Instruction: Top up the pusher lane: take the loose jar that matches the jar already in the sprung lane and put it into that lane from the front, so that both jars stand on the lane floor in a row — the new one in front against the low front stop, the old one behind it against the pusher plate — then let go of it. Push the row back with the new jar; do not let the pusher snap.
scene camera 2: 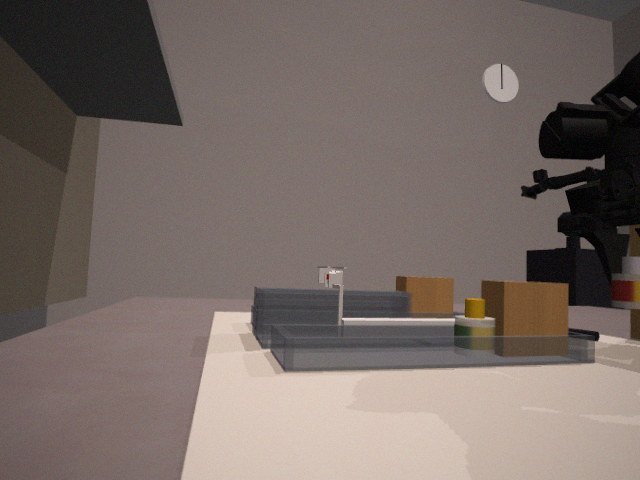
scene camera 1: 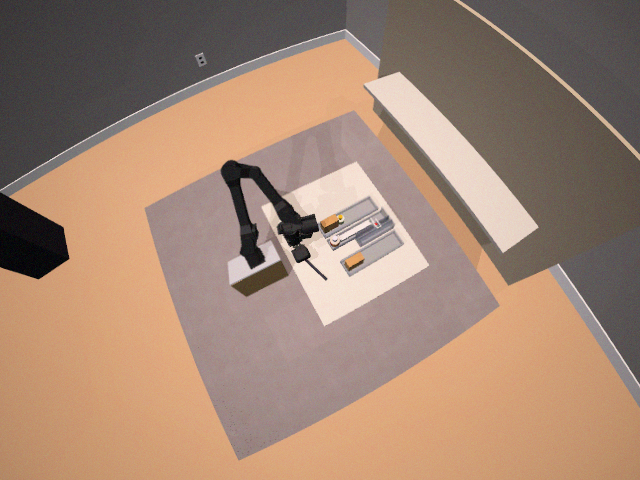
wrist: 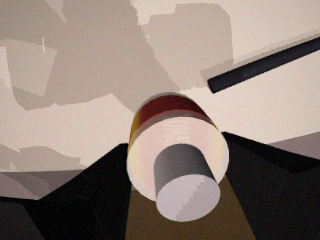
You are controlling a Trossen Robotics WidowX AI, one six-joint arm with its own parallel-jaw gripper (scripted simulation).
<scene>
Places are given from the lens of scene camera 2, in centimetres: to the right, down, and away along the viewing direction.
brown box (scene camera 2: 519,308): 19, 6, 40
brown box (scene camera 2: 429,295): 16, 8, 60
white pusher rod (scene camera 2: 335,277): 2, 4, 48
cream board (scene camera 2: 248,411): -4, 9, 22
sprung lane (scene camera 2: 272,306): -5, 7, 46
The marked spots on the cream board and the white pusher rod are 27 cm apart.
</scene>
